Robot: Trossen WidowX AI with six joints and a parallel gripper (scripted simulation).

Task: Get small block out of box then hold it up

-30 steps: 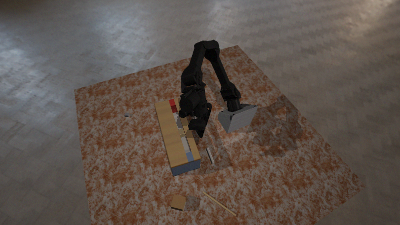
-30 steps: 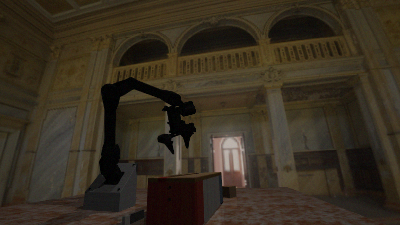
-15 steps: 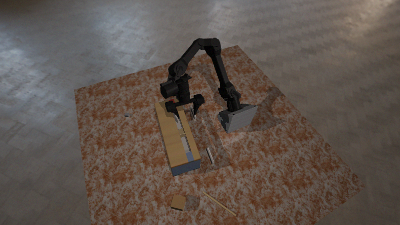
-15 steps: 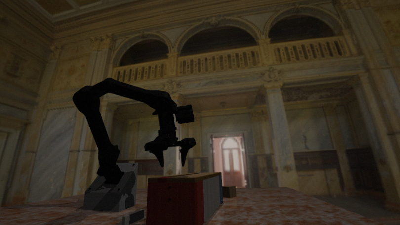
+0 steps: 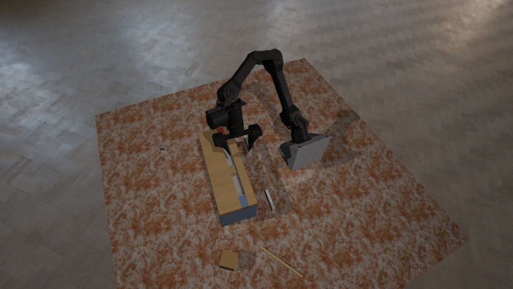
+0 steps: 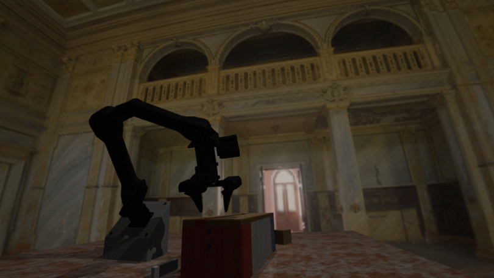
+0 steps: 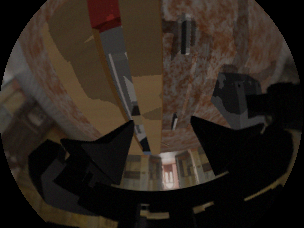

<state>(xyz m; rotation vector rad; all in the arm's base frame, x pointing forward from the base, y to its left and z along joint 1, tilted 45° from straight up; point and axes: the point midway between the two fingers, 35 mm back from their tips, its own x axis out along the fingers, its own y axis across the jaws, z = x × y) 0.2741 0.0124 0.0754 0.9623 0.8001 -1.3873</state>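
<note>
My gripper tip is 30 mm short of the box, 20 mm to the right of it and 80 mm above it. Also, from my gripper tip: thin wooden stick 10 mm ahead, 420 mm to the left, 140 mm below; grey piece 290 mm ahead, 250 mm to the right, 140 mm below; tan block 50 mm ahead, 40 mm to the left, 60 mm below.
</note>
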